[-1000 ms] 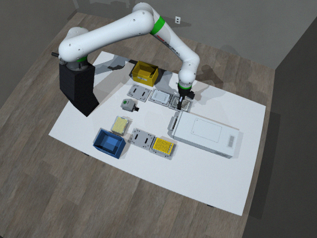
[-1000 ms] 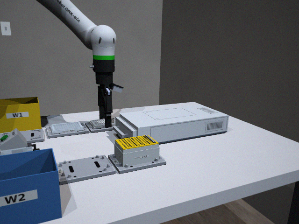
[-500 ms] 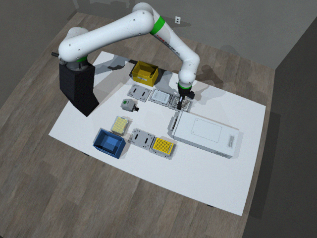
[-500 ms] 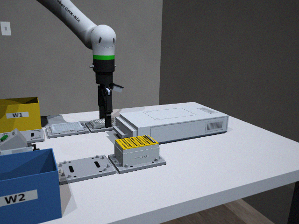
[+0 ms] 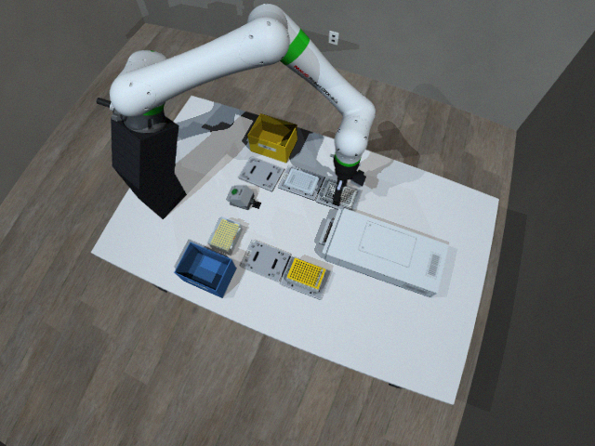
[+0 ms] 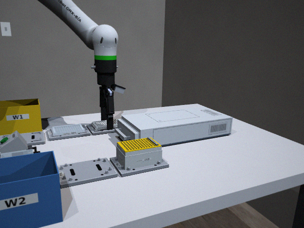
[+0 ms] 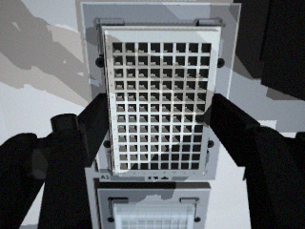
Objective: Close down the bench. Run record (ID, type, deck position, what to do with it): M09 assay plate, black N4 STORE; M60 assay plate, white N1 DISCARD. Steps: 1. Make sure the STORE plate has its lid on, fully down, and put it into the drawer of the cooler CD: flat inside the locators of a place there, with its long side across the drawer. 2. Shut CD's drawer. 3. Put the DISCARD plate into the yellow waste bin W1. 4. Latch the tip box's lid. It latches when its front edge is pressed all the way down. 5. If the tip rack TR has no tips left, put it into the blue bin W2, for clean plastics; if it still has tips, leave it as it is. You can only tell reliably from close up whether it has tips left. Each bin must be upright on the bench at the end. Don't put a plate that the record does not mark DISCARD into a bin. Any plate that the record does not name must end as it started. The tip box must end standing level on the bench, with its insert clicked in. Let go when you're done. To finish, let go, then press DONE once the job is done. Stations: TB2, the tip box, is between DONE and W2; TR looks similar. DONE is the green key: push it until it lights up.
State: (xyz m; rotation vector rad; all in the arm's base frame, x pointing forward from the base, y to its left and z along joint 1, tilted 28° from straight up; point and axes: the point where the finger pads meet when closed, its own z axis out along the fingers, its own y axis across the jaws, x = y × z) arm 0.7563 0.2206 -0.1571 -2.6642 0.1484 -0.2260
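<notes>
Right now the yellow bin W1 is 35 cm behind my hand and 17 cm to the left of it. The rest, counted from my hand: cooler drawer (13 cm ahead, 20 cm to the right); white plate (2 cm below); black plate (10 cm ahead, 19 cm to the right, 2 cm below).
</notes>
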